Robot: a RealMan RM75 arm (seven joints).
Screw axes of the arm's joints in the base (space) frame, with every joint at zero. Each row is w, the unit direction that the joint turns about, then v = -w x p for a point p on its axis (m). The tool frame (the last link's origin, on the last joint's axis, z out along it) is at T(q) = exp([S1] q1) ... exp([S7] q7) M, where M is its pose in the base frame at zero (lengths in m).
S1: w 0 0 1 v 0.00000 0.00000 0.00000
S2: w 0 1 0 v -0.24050 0.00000 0.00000
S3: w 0 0 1 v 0.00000 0.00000 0.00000
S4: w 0 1 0 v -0.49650 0.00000 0.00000
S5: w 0 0 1 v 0.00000 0.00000 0.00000
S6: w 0 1 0 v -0.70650 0.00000 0.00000
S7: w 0 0 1 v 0.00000 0.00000 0.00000
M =
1 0 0 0.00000
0 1 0 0.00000
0 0 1 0.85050
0 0 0 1
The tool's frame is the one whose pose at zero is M.
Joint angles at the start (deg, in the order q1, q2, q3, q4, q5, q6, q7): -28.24 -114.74 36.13 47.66 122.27 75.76 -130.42
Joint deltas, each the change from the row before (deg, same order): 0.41 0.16 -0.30 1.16 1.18 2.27 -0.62; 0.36 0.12 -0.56 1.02 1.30 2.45 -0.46; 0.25 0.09 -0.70 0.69 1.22 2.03 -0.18; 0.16 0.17 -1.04 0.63 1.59 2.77 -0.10; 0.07 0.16 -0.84 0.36 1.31 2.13 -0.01; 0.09 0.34 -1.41 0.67 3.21 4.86 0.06; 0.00 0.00 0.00 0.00 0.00 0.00 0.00; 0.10 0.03 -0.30 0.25 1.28 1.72 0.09
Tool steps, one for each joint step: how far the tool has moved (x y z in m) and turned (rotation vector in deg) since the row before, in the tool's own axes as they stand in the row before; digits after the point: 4 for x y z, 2 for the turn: -0.0025 0.0005 -0.0053 -0.23 -1.52 0.19; -0.0034 0.0004 -0.0053 -0.31 -1.62 0.08; -0.0034 -0.0002 -0.0044 -0.20 -1.34 0.02; -0.0044 0.0002 -0.0053 -0.46 -1.83 -0.03; -0.0037 0.0000 -0.0039 -0.34 -1.49 -0.07; -0.0099 0.0008 -0.0074 -0.77 -4.06 -0.08; 0.0000 0.0000 0.0000 0.00 0.00 0.00; -0.0048 0.0004 -0.0018 -0.23 -1.73 -0.03
